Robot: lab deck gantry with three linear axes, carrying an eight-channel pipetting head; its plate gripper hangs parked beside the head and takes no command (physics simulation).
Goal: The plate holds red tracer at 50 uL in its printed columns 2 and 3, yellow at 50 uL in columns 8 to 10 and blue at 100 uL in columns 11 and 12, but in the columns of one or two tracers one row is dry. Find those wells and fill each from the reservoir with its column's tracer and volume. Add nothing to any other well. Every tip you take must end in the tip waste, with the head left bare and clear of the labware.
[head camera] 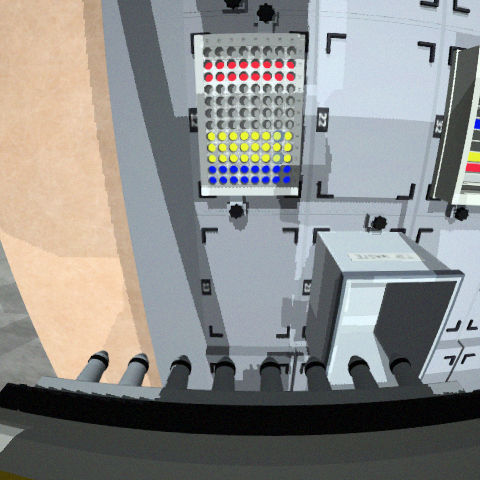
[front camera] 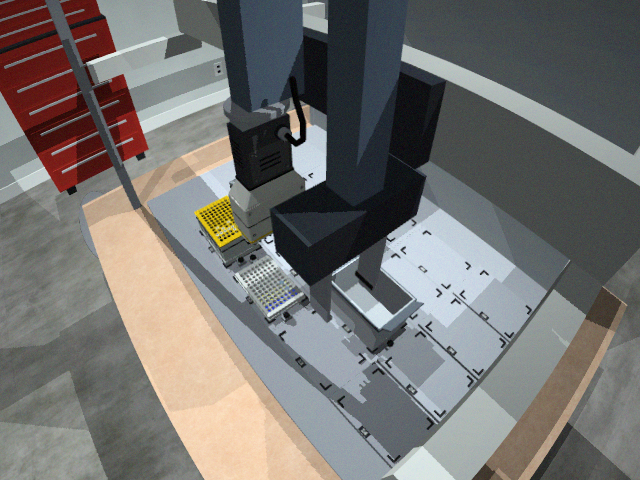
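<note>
The pipetting head (front camera: 266,201) hangs beside the yellow tip rack (front camera: 214,219) and hides part of it. Its eight nozzles (head camera: 270,367) are bare. The plate (front camera: 271,289) (head camera: 296,191) shows red in all eight wells of columns 2 and 3, yellow in columns 8 to 10, and blue in columns 11 and 12. In the second row from the right, the yellow wells of columns 8 and 10 look paler. The tip waste (front camera: 356,317) (head camera: 370,245) stands past the plate. The reservoir (head camera: 444,145) is cut off at the right edge. The parked plate gripper (front camera: 344,298) is open and empty.
The gripper's dark block (front camera: 341,222) hangs beside the head, its paddles reaching down by the tip waste. Black knobs (head camera: 236,211) (head camera: 379,222) stand on the deck. A red tool cabinet (front camera: 67,98) and a grey post (front camera: 103,129) stand at the back left.
</note>
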